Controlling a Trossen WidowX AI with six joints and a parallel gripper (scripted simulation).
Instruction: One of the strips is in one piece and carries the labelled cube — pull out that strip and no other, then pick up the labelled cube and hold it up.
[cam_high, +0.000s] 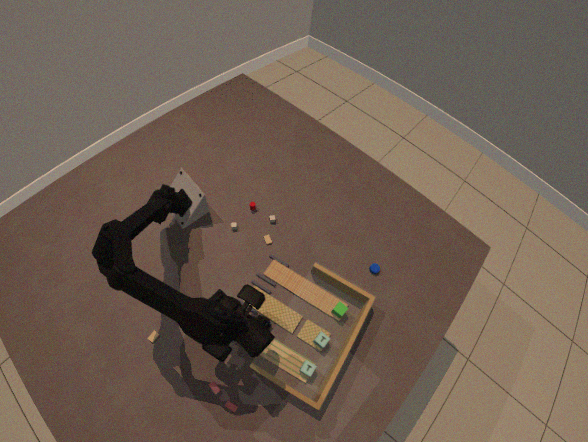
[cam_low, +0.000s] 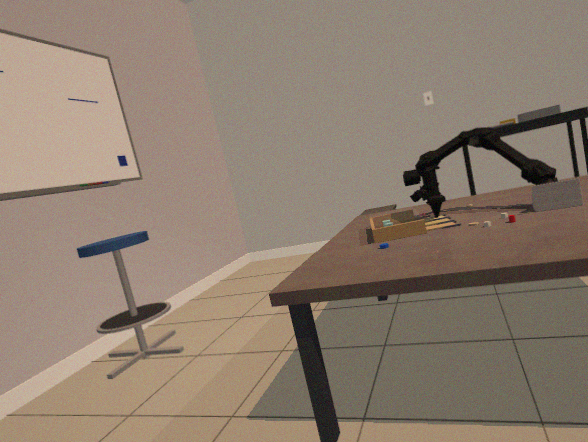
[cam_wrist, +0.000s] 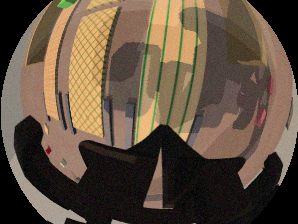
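Now: gripper tip 90 mm short of the green-striped strip and 30 mm to the right of it. The rest, counted from my gripper tip: blue cylinder 420 mm to the left, 120 mm ahead; then red cylinder 280 mm behind, 260 mm to the left, 10 mm above.
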